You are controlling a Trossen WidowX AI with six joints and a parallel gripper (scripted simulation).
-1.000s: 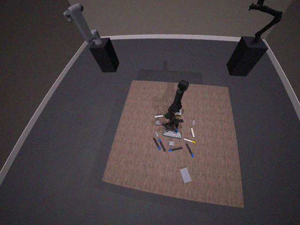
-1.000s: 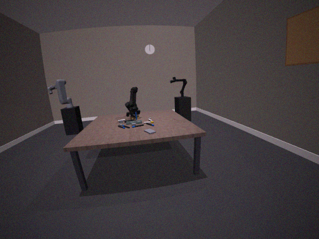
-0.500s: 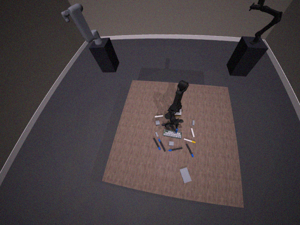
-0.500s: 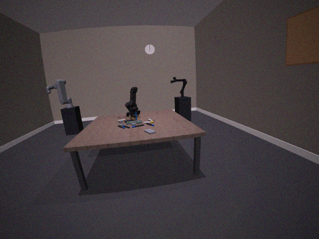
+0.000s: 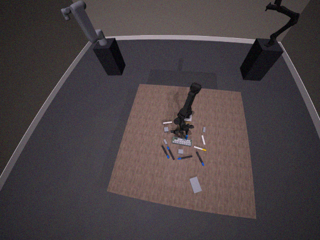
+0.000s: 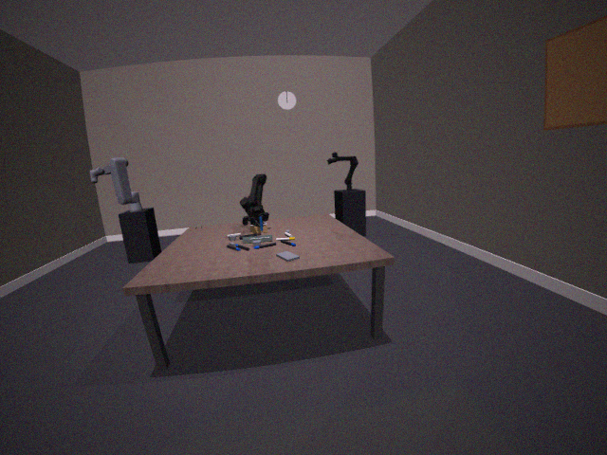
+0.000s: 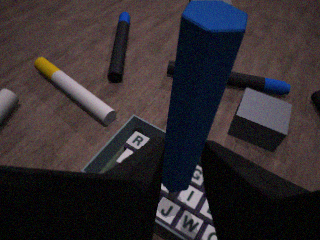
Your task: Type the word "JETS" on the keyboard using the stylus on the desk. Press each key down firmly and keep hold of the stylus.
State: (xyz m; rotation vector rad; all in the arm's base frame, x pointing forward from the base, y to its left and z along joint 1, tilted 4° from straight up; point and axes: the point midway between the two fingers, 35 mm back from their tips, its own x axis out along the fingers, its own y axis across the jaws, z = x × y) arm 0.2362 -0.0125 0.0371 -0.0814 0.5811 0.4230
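The grey block is 12 cm ahead of my gripper tip, 4 cm to the right of it and 8 cm below it. The rest, counted from my gripper tip: yellow marker (7 cm ahead, 16 cm to the left, 9 cm below); black bar (9 cm behind, 10 cm to the right, 8 cm below); blue stylus (2 cm below).
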